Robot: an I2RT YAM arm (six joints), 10 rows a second.
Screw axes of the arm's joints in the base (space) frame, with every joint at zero. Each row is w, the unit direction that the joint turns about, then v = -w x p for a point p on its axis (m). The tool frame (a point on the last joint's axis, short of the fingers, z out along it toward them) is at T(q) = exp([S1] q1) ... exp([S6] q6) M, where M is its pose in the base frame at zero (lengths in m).
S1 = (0, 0, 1, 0, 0, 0)
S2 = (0, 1, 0, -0.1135, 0, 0.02)
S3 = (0, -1, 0, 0.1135, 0, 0.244)
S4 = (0, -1, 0, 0.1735, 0, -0.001)
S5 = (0, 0, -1, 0, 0.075, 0)
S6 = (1, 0, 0, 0, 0.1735, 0)
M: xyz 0.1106 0 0.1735 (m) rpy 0 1.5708 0 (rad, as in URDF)
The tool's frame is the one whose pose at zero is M.
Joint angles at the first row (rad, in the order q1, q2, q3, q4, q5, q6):
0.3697 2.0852 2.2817 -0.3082 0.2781 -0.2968
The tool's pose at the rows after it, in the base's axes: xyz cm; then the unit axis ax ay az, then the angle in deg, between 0 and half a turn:
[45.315 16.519 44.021 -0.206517 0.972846 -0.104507 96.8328]
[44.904 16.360 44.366 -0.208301 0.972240 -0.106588 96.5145]
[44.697 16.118 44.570 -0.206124 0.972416 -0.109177 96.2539]
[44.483 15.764 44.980 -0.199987 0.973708 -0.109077 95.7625]
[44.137 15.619 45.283 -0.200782 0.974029 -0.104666 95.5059]
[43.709 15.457 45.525 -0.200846 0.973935 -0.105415 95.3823]
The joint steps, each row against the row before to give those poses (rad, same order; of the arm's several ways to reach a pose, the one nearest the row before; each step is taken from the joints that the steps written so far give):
0.0000 -0.0163 -0.0158 0.0000 -0.0020 0.0008
0.0000 -0.0182 -0.0159 0.0039 0.0000 -0.0052
-0.0031 -0.0119 -0.0117 0.0051 0.0015 -0.0015
-0.0053 -0.0100 -0.0013 0.0001 0.0000 0.0051
-0.0008 -0.0141 -0.0096 -0.0008 -0.0067 0.0030
0.0000 -0.0191 -0.0190 0.0022 0.0006 -0.0013

